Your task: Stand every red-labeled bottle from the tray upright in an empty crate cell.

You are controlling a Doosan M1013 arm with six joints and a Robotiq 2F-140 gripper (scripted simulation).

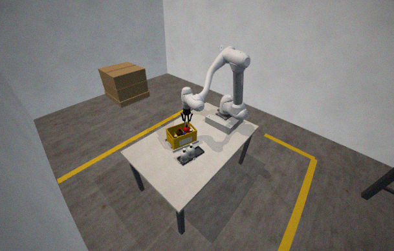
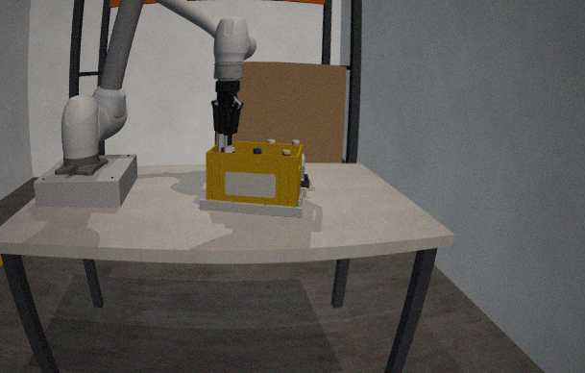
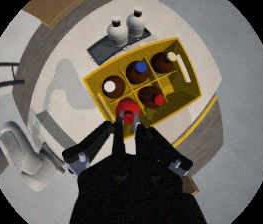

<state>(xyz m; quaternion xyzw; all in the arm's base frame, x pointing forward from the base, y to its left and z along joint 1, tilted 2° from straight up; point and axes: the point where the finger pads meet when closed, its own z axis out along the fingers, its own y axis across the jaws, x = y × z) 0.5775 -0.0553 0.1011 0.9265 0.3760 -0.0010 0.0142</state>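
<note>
Right now the red-labeled bottle is 90 mm below my hand. Also, from my hand: crate 90 mm ahead, 30 mm to the left, 110 mm below.
</note>
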